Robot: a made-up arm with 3 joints. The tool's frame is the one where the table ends. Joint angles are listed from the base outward.
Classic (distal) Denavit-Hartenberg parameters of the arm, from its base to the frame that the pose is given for. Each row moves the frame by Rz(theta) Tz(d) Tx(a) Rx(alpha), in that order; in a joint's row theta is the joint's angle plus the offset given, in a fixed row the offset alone. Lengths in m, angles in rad.
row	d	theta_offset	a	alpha
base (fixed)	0.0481	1.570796	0	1.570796
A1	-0.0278	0	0.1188	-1.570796
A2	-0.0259	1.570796	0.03	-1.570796
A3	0.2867	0	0.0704	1.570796
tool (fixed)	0.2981	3.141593	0	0
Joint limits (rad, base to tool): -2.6..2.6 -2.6..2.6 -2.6..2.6
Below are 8 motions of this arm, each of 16 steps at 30 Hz.
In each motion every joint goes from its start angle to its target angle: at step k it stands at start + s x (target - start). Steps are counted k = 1, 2, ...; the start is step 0. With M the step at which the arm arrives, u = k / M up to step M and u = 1 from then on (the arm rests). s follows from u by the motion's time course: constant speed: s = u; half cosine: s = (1 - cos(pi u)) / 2; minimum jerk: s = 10 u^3 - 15 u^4 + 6 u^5.
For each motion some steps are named. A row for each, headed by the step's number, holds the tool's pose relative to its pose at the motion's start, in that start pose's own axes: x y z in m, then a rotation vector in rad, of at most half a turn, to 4 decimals.
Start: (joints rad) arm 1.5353 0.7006 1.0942
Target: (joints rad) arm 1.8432 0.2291 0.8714
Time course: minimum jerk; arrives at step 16
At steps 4, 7, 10, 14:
4: -0.0085 0.0150 0.0101 -0.0314 0.0031 -0.0448
7: -0.0282 0.0572 0.0341 -0.1088 0.0174 -0.1740
10: -0.0443 0.1097 0.0578 -0.1864 0.0461 -0.3441
14: -0.0501 0.1490 0.0726 -0.2325 0.0759 -0.4816

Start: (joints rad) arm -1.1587 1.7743 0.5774
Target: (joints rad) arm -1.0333 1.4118 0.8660
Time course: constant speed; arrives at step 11
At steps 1, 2, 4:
1: -0.0178 0.0090 0.0034 -0.0201 -0.0374 -0.0262
2: -0.0354 0.0187 0.0060 -0.0406 -0.0749 -0.0521
4: -0.0697 0.0398 0.0089 -0.0828 -0.1500 -0.1029

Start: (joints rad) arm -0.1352 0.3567 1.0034
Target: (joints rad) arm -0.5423 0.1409 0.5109
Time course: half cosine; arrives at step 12
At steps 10, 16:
10: 0.1791 0.1352 0.0521 -0.4073 0.5491 0.1163
16: 0.1896 0.1467 0.0504 -0.4397 0.5845 0.1185

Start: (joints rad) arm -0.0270 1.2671 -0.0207
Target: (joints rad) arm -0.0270 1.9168 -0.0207
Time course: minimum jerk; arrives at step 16
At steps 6, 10, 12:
6: 0.0525 -0.0122 0.0011 -0.0037 0.0000 0.1788
10: 0.1403 -0.0115 0.0029 -0.0097 0.0000 0.4708
12: 0.1732 -0.0046 0.0036 -0.0121 0.0000 0.5823

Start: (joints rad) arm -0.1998 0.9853 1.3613
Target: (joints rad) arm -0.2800 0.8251 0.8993
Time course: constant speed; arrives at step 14
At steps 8, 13, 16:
8: 0.0896 0.0325 0.0333 -0.0957 0.3008 -0.0052
13: 0.1455 0.0537 0.0387 -0.1558 0.4870 -0.0197
16: 0.1565 0.0578 0.0384 -0.1679 0.5241 -0.0237

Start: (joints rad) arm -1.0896 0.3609 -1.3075
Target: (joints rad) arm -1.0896 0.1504 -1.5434
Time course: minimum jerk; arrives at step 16
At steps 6, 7, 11, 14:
6: 0.0151 -0.0139 -0.0125 0.0564 0.0649 -0.0133
7: 0.0210 -0.0194 -0.0180 0.0790 0.0905 -0.0175
11: 0.0448 -0.0408 -0.0433 0.1705 0.1930 -0.0287
14: 0.0536 -0.0485 -0.0542 0.2053 0.2313 -0.0305

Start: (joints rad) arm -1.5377 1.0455 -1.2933
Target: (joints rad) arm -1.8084 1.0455 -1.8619
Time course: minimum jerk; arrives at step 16
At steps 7, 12, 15, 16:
7: 0.0881 0.0027 0.0068 -0.0088 0.3082 -0.0516
12: 0.2002 -0.0063 -0.0278 -0.0028 0.7191 -0.1241
15: 0.2199 -0.0097 -0.0402 0.0009 0.8001 -0.1388
16: 0.2204 -0.0098 -0.0405 0.0009 0.8019 -0.1391

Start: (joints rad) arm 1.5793 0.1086 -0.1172
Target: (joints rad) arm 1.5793 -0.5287 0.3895
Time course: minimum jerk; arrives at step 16
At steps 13, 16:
13: -0.2566 0.1662 -0.0815 -0.0756 -0.4670 -0.6073
16: -0.2646 0.1802 -0.0868 -0.0874 -0.4893 -0.6380

